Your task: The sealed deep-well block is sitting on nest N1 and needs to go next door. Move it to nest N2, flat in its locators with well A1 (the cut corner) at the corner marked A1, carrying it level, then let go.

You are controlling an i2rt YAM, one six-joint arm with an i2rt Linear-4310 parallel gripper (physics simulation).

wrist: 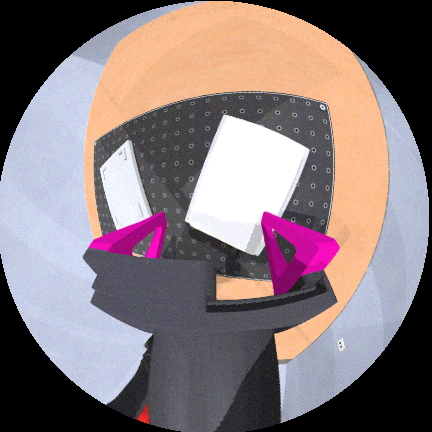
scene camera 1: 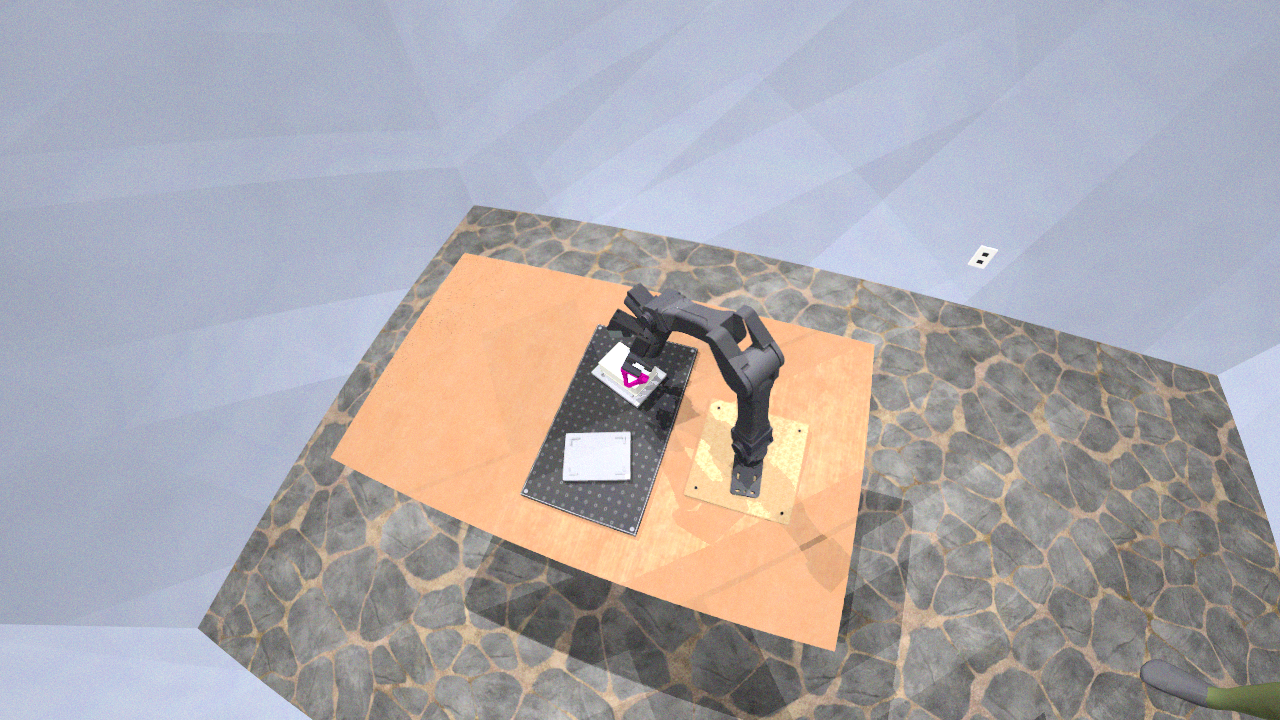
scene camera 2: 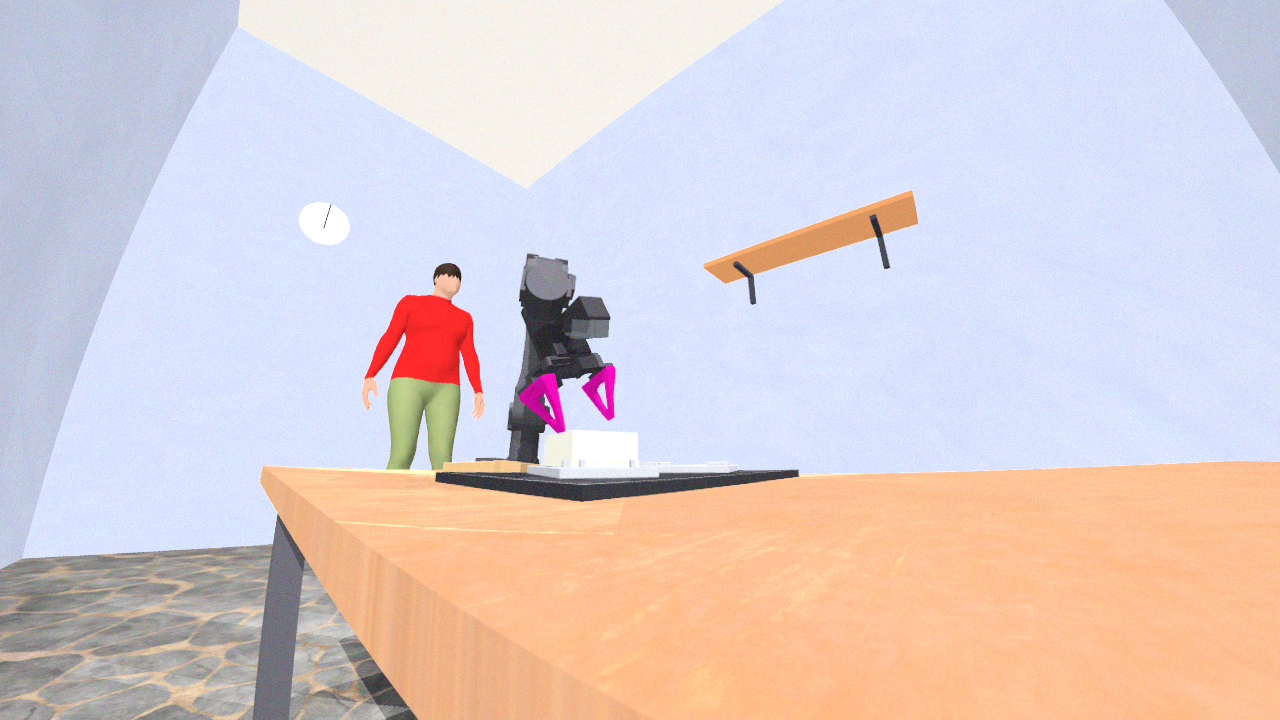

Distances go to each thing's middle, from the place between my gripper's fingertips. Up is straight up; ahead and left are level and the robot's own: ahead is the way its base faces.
Scene:
My gripper is now 2 cm short of the white block [scene camera 2: 599, 448], 3 cm to the left of it and 4 cm above it. From my hand the other things lie so: white nest plate [scene camera 1: 588, 456] 5 cm ahead, 21 cm to the left, 6 cm below.

